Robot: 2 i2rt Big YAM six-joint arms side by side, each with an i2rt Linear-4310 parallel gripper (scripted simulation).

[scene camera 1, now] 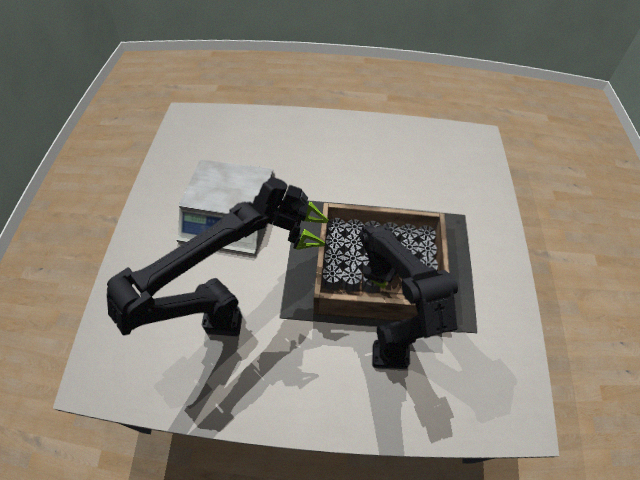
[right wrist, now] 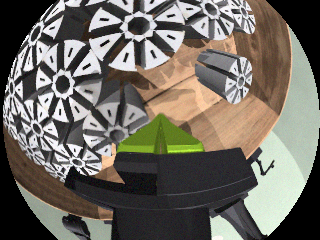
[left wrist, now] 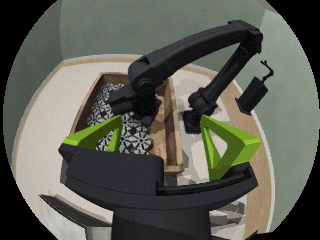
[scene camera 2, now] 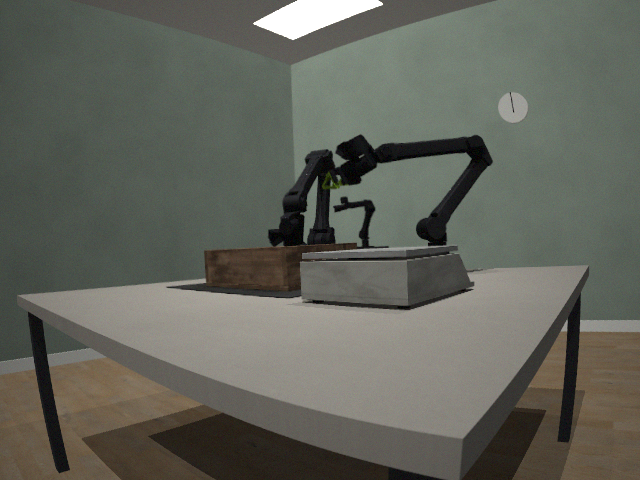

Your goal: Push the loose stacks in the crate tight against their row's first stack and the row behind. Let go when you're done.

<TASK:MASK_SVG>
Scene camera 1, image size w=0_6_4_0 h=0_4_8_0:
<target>my left gripper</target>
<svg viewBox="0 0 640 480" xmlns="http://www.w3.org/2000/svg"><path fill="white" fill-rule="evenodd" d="M310 201L307 201L306 205L299 208L293 229L275 224L279 211L277 211L273 221L274 226L290 231L288 241L294 243L293 248L297 250L310 247L324 247L325 245L324 241L306 229L303 230L302 234L299 234L301 221L328 223L329 221ZM309 214L311 211L313 211L322 219L309 216Z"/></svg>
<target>wooden crate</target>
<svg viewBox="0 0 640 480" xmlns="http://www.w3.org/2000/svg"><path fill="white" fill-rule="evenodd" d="M321 224L320 239L325 245L319 247L314 314L389 321L410 319L418 315L416 305L411 305L402 293L403 278L398 273L390 284L387 282L384 289L380 288L374 294L366 293L365 289L362 289L362 280L355 292L347 292L342 288L342 284L334 291L333 285L332 291L324 288L322 273L326 254L327 223ZM324 203L323 215L328 220L340 218L345 224L349 220L354 222L354 219L357 219L363 225L368 221L376 221L375 226L377 222L381 226L392 222L391 227L395 223L399 228L405 224L411 224L409 229L414 225L417 230L425 225L427 230L429 226L433 227L436 233L433 243L437 247L437 252L432 262L436 260L438 263L436 271L446 270L450 274L444 213Z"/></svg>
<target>scale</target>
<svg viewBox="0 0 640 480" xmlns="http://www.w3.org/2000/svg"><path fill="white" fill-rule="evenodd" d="M263 229L257 230L237 242L230 243L220 250L255 255ZM273 169L200 160L179 204L179 227L176 241L186 243L218 222L229 212L230 208L240 202L251 201L253 203L255 196L259 194L262 184L268 181L271 176L275 178Z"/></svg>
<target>dark mat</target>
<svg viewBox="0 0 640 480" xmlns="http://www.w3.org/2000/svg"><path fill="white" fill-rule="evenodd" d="M291 242L280 318L374 327L395 322L314 314L314 289L319 247L297 250L293 248L294 243ZM301 221L299 234L302 234L303 230L306 229L320 239L322 223ZM444 213L449 271L456 279L458 285L458 292L454 294L458 329L449 332L477 333L466 218L462 214ZM309 214L309 216L322 219L313 211L311 211ZM310 201L322 214L324 203L332 203Z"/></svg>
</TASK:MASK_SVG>
